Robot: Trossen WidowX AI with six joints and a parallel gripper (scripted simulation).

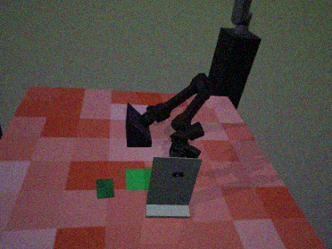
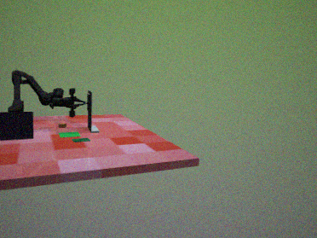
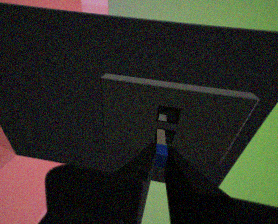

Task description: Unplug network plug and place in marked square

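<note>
The bright green square lies 13 cm behind my gripper tip, 8 cm to the right of it and 18 cm below it. From my gripper tip the other things lie so: blue network plug: right at my gripper tip; upright dark panel: 4 cm ahead, 7 cm below.
</note>
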